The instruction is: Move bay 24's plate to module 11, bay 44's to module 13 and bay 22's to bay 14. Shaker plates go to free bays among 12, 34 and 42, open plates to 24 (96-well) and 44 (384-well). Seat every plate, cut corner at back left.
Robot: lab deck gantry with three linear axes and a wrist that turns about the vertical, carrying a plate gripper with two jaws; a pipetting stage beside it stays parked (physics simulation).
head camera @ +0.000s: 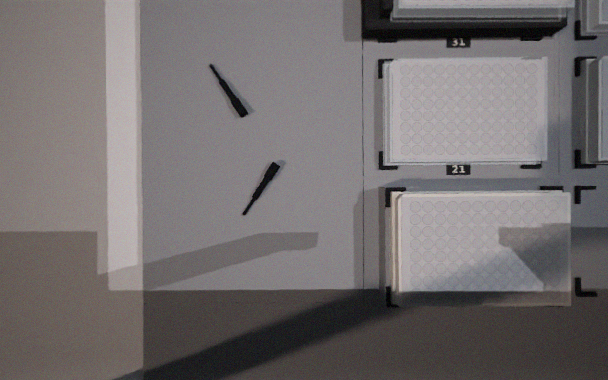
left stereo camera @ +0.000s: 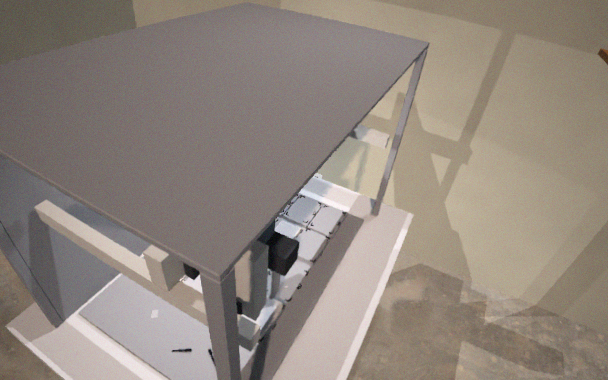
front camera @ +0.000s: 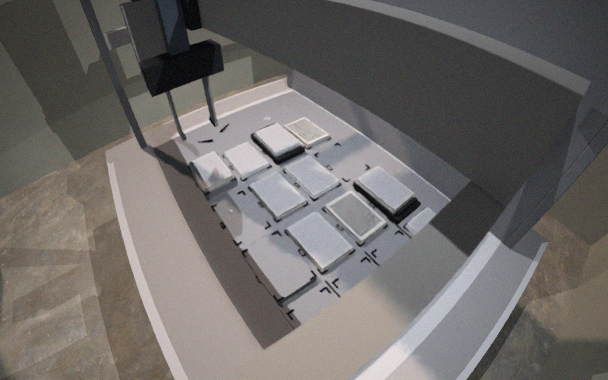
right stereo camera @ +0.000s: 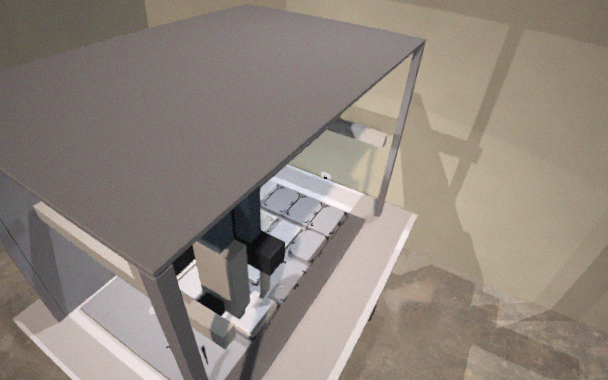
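Seen in the pictures: gripper, fingertip midpoint: (front camera: 198, 129) (right stereo camera: 251, 286); robot's base, link origin: (head camera: 383, 292) (left stereo camera: 260, 343) (front camera: 191, 171) (right stereo camera: 253, 342).
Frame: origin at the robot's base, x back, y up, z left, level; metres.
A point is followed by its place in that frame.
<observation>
My gripper (front camera: 199, 129) @(x -0.064, y 0.160, z 0.043 m) is raised at the upper left of the front view, its jaws apart and empty. It hangs above and beyond module 11, clear of its plate. The lidded 96-well plate (front camera: 212, 169) @(x -0.073, y 0.033, z 0.048 m) (head camera: 475, 240) @(x -0.058, y 0.033, z 0.050 m) lies on module 11, square to the corner marks. Which corner is cut cannot be told. Bay 22's plate (front camera: 277, 195) @(x -0.238, y 0.014, z 0.146 m) lies in its bay. Bay 44's plate (front camera: 421, 220) @(x -0.511, y 0.029, z 0.358 m) shows partly behind the beam. Module 13 (front camera: 282, 270) @(x -0.411, y 0.019, z 0.042 m) bears no plate. Bays 12, 42 and 24 bear none in the front view; the beam partly hides bays 14, 24 and 34.
Plates stand at bay 21 (front camera: 246, 160) @(x -0.079, y 0.014, z 0.147 m) (head camera: 465, 110) @(x -0.062, y 0.014, z 0.149 m), bay 32 (front camera: 312, 175) @(x -0.235, y 0.014, z 0.255 m), bay 23 (front camera: 320, 240) @(x -0.399, y 0.014, z 0.148 m), bay 33 (front camera: 356, 216) @(x -0.398, y 0.012, z 0.255 m) and bay 41 (front camera: 307, 132) @(x -0.075, y 0.011, z 0.361 m). Black modules 31 and 43 bear plates (front camera: 277, 138) @(x -0.074, y 0.037, z 0.254 m) (front camera: 385, 188) @(x -0.393, y 0.037, z 0.355 m). Two dark tools (head camera: 230, 92) @(x 0.127, y 0.005, z 0.168 m) (head camera: 261, 188) @(x 0.102, y 0.005, z 0.089 m) lie left. A small white disc (front camera: 231, 211) @(x -0.206, y 0.004, z 0.033 m) lies in bay 12.
</observation>
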